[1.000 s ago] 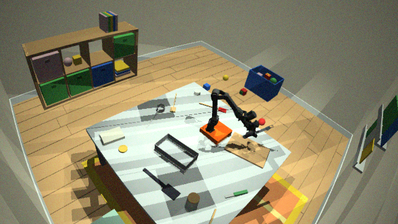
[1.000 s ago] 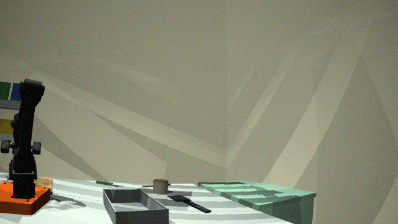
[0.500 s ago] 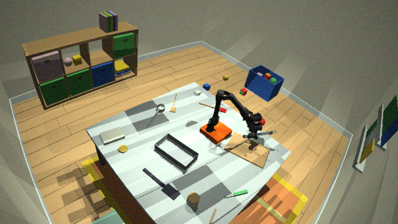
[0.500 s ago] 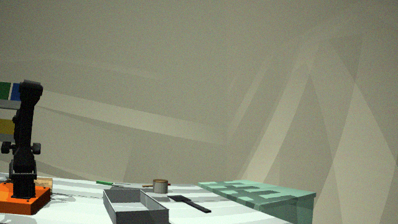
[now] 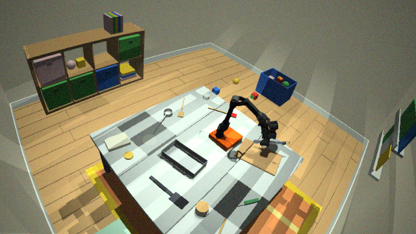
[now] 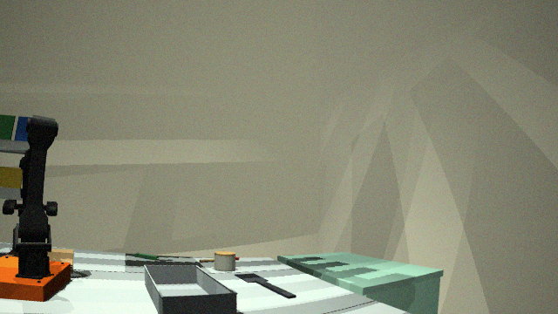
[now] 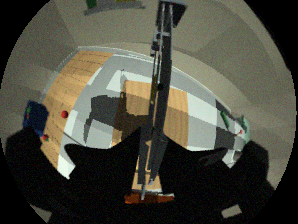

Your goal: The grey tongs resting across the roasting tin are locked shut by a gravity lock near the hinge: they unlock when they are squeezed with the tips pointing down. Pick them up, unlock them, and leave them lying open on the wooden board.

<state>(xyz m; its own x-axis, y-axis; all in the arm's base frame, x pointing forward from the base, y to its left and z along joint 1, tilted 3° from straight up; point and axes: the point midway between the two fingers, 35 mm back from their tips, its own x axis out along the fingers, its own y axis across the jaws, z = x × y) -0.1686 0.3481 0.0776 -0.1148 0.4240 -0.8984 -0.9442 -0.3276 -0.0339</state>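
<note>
Right now the wooden board is 100 mm below my gripper tip, 40 mm ahead of it and 20 mm to the right of it. Also, from my gripper tip: pale block 870 mm ahead, 790 mm to the right, 100 mm below; black spatula 810 mm ahead, 200 mm to the right, 110 mm below; roasting tin 550 mm ahead, 360 mm to the right, 80 mm below.
</note>
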